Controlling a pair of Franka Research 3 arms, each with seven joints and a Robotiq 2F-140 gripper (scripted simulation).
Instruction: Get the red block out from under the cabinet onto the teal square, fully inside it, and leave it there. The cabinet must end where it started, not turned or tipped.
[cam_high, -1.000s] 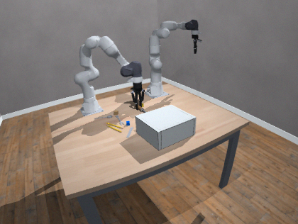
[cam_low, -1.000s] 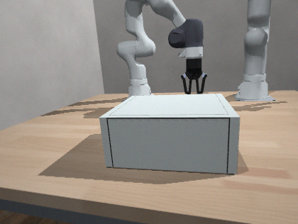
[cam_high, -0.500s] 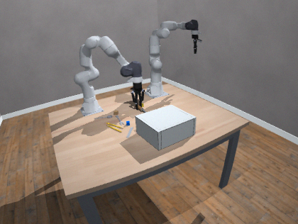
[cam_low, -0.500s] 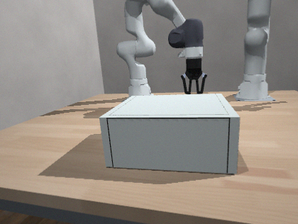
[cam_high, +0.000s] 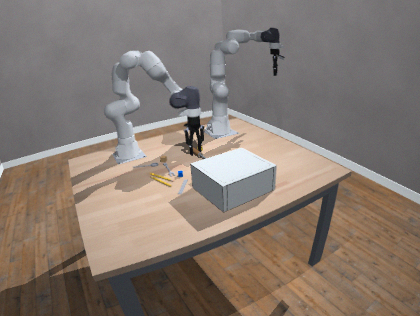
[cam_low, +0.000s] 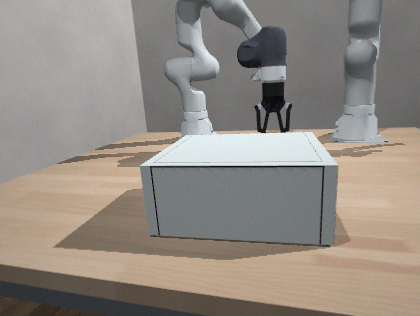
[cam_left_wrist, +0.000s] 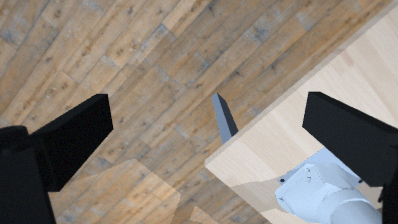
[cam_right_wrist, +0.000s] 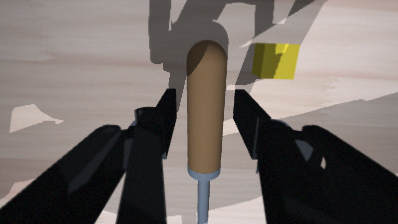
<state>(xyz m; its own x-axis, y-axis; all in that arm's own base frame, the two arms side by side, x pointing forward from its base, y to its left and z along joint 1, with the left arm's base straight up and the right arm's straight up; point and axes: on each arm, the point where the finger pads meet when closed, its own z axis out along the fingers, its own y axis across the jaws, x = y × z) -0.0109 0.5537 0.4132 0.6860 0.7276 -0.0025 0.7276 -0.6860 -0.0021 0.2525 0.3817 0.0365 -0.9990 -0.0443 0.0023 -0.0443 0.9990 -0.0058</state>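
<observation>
My right hand is 40 mm past the yellow block, 50 mm to the right of it and 20 mm above it. The rest, counted from my right hand: wrench-like tool 100 mm ahead, 230 mm to the right, 30 mm below; hook tool 140 mm ahead, 40 mm to the left, 20 mm below; brown block 20 mm behind, 210 mm to the right, 20 mm below.
</observation>
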